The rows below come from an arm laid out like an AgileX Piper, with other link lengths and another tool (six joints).
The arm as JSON. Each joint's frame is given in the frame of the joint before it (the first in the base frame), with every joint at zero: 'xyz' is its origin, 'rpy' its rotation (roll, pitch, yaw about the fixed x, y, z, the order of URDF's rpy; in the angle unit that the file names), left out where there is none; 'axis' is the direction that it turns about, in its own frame. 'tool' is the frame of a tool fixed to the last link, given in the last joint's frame.
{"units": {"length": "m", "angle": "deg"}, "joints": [
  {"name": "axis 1", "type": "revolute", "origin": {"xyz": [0.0, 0.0, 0.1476]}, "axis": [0.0, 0.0, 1.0]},
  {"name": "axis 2", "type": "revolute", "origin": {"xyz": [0.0, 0.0, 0.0]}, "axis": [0.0, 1.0, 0.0]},
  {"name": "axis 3", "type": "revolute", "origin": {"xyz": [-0.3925, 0.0, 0.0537]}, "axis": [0.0, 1.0, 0.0]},
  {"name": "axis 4", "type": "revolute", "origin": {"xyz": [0.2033, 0.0, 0.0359]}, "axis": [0.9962, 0.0, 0.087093]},
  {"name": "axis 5", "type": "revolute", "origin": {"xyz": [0.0, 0.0, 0.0]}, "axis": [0.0, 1.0, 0.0]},
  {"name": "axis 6", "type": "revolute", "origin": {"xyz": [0.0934, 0.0, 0.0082]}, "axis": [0.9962, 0.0, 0.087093]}
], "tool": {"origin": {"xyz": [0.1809, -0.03, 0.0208], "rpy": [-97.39, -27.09, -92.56]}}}
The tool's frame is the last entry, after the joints.
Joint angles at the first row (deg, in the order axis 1, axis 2, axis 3, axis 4, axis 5, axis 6):
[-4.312, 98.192, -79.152, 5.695, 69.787, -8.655]
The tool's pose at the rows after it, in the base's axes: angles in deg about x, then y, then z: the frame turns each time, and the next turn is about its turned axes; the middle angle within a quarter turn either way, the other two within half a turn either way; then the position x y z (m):
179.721 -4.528 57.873 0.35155 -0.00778 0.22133
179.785 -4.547 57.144 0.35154 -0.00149 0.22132
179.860 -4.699 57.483 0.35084 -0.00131 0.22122
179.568 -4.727 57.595 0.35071 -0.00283 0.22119
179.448 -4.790 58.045 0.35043 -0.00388 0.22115
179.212 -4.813 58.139 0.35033 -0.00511 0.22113
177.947 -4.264 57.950 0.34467 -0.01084 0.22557
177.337 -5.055 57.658 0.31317 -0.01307 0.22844
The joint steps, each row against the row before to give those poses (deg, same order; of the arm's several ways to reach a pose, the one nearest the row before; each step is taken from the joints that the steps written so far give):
[2.464, 0.000, 0.001, 1.553, 0.000, 0.000]
[0.956, 0.001, -0.002, 0.101, 0.000, 0.206]
[0.032, 0.000, 0.000, 0.000, 0.106, 0.389]
[0.000, -0.001, 0.001, -0.332, 0.000, 0.195]
[0.000, -0.001, 0.001, -0.219, 0.000, 0.508]
[0.000, 0.001, 0.000, -0.270, -0.001, 0.162]
[0.000, -1.280, 0.815, -1.287, -0.107, 0.096]
[-0.001, -4.041, 4.829, -0.604, 0.014, -0.114]

